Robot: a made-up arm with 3 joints. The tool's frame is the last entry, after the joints. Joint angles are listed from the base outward. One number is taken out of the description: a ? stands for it. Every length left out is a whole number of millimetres.
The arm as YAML. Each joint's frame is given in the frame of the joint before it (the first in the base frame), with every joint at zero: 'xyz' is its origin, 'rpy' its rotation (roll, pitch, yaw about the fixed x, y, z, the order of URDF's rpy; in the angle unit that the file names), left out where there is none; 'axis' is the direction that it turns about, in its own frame. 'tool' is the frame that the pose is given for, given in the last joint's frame.
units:
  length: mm
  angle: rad
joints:
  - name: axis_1
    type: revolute
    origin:
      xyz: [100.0, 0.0, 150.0]
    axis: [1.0, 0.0, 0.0]
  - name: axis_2
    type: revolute
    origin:
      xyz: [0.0, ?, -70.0]
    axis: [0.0, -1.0, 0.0]
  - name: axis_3
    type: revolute
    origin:
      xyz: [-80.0, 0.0, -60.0]
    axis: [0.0, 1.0, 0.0]
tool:
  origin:
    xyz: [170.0, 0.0, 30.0]
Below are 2 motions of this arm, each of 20 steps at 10 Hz.
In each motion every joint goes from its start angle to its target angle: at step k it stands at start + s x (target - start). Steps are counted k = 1, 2, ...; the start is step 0. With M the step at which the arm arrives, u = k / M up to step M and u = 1 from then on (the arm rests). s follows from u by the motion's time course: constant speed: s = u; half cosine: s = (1 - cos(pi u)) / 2; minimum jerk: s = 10 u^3 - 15 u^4 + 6 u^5.
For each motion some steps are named. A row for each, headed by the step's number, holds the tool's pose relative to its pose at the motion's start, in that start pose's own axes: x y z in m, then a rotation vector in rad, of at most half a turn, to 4 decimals.
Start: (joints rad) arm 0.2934 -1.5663 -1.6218
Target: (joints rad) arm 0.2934 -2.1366 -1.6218
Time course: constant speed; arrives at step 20
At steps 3, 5, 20:
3: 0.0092 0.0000 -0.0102 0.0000 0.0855 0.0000
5: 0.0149 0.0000 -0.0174 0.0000 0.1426 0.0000
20: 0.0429 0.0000 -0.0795 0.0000 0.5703 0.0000

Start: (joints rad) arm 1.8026 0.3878 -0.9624
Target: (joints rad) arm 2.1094 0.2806 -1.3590
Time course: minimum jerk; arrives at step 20
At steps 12, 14, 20:
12: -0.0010 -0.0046 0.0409 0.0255 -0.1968 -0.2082
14: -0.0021 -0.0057 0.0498 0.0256 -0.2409 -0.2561
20: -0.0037 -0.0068 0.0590 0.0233 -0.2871 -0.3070

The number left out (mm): 30.0
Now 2 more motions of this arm.
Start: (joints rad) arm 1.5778 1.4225 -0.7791
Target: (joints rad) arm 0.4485 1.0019 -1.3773
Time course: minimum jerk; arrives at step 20
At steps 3, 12, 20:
3: -0.0007 -0.0012 0.0024 0.0178 -0.0047 0.0242
12: 0.0008 -0.0532 0.0495 0.4918 -0.1152 0.5941
20: 0.0185 -0.0841 0.0598 0.7452 -0.1583 0.8503

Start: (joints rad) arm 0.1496 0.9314 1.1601
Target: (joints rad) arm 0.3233 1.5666 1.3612
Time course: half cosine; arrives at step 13
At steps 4, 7, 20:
4: 0.0093 0.0061 0.0211 0.0369 -0.0937 0.0068
7: 0.0194 0.0126 0.0576 0.0970 -0.2430 0.0104
20: 0.0234 0.0144 0.1077 0.1751 -0.4330 0.0020

